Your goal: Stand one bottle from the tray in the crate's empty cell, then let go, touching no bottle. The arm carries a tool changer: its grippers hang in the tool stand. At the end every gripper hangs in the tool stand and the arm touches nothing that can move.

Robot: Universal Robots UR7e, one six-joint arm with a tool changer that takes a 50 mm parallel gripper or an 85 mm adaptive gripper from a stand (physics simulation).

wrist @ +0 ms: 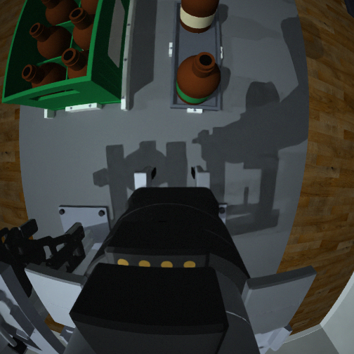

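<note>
My gripper [173,173] is open, with its two pale fingers apart and no object between them. It is in front of the tray and the crate, apart from both. A brown bottle with a green band [199,79] stands at the near end of the grey tray [200,44]. A brown bottle with a cream label [197,14] stands at the tray's far end, its top cut off by the view edge. The green crate [106,60] at the upper left holds several brown bottles in its cells. The crate's far part is cut off, and no empty cell shows.
A black jointed gripper [45,247] is at the lower left beside pale stand parts. A pale plate with dark bolts [82,216] lies near it. A white rail [127,65] runs along the crate's right side, between crate and tray. Wooden floor borders the grey table.
</note>
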